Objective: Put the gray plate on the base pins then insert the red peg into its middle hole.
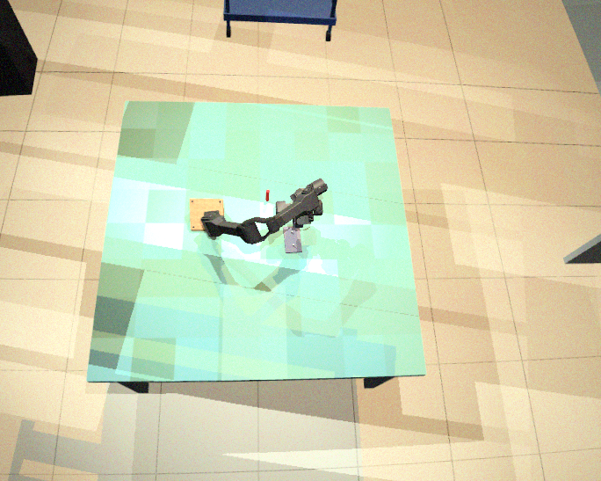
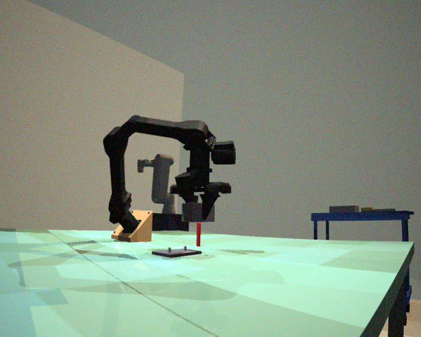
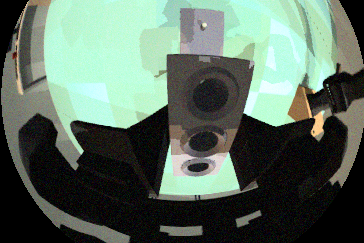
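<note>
Now: gripper tip 2 cm past the base, 6 cm to the left of it and 9 cm above it. Round my gripper tip: red peg 11 cm behind, 14 cm to the left, 5 cm below; gray plate 3 cm above.
</note>
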